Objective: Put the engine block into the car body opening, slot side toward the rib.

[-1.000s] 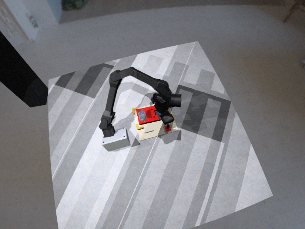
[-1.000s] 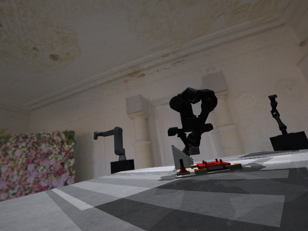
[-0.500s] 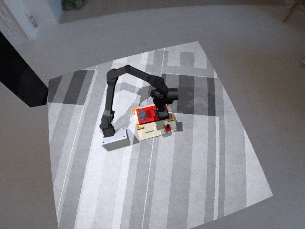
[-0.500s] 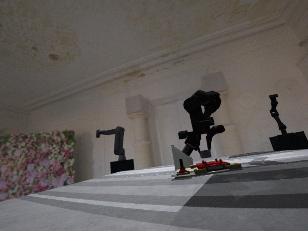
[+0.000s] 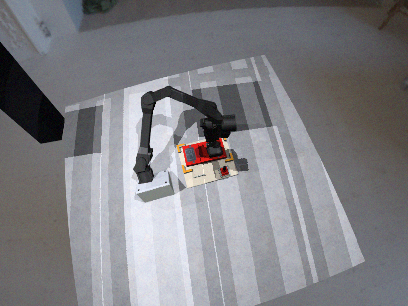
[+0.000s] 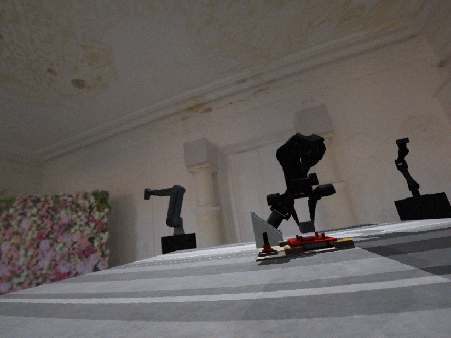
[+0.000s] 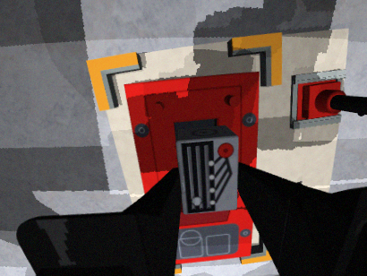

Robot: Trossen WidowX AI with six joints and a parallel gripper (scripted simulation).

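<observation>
The grey engine block is 10 mm below my gripper tip.
</observation>
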